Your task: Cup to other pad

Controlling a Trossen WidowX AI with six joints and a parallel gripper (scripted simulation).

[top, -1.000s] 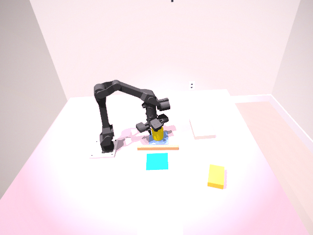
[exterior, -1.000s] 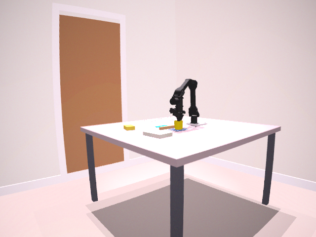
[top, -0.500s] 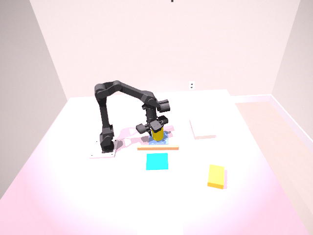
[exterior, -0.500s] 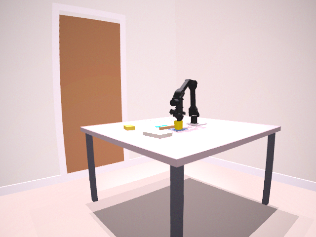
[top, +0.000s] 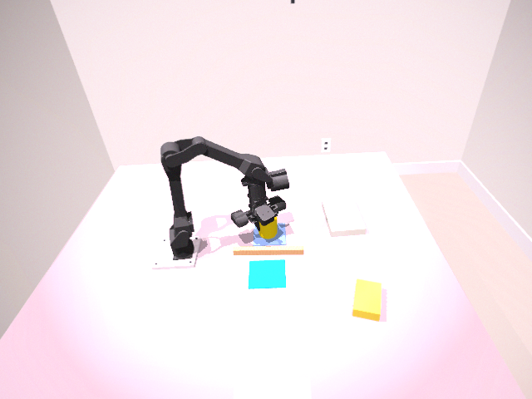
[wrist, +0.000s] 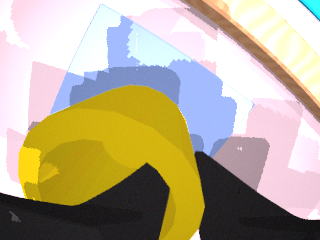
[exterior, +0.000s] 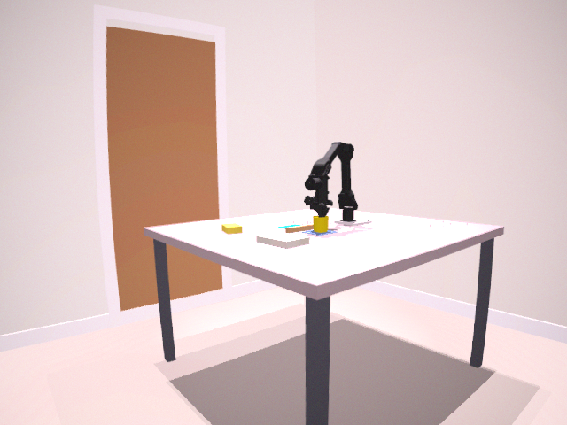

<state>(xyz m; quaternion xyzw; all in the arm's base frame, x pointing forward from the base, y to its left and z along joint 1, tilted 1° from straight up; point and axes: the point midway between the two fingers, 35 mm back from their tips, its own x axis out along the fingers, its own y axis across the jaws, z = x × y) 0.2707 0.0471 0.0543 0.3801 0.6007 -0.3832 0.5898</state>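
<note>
The blue outlined square is 5 cm below my gripper tip, 3 cm ahead of it and 1 cm to the left of it. Round my gripper tip: cyan pad 17 cm to the right, 5 cm below; thin wooden strip 8 cm to the right, 4 cm below, 2 cm ahead; yellow cup 2 cm ahead, 1 cm to the left.
</note>
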